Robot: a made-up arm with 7 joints. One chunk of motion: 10 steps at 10 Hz.
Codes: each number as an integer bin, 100 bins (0 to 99) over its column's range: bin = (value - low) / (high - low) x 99, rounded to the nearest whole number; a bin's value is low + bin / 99 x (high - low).
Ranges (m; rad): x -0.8..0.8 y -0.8..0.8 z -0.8..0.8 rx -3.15..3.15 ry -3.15..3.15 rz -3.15..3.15
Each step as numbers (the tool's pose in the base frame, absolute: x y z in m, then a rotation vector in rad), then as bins.
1 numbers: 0.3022 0.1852 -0.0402 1.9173 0.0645 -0.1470
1 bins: 68 61 47 80 51 47
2 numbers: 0.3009 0.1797 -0.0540 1.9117 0.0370 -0.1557
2 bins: 68 61 46 80 50 47
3 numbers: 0.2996 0.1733 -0.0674 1.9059 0.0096 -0.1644
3 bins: 68 60 45 79 50 47
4 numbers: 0.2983 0.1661 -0.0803 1.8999 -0.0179 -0.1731
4 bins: 68 60 45 79 49 47
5 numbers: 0.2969 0.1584 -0.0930 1.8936 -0.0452 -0.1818
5 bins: 68 59 44 79 49 47
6 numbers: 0.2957 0.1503 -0.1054 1.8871 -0.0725 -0.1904
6 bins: 68 59 43 79 48 47
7 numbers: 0.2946 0.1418 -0.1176 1.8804 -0.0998 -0.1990
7 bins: 68 58 42 79 48 46
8 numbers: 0.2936 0.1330 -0.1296 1.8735 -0.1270 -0.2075
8 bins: 68 58 41 79 48 46
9 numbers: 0.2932 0.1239 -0.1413 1.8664 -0.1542 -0.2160
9 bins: 68 57 41 79 47 46
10 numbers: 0.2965 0.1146 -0.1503 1.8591 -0.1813 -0.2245
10 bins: 68 57 40 79 47 46
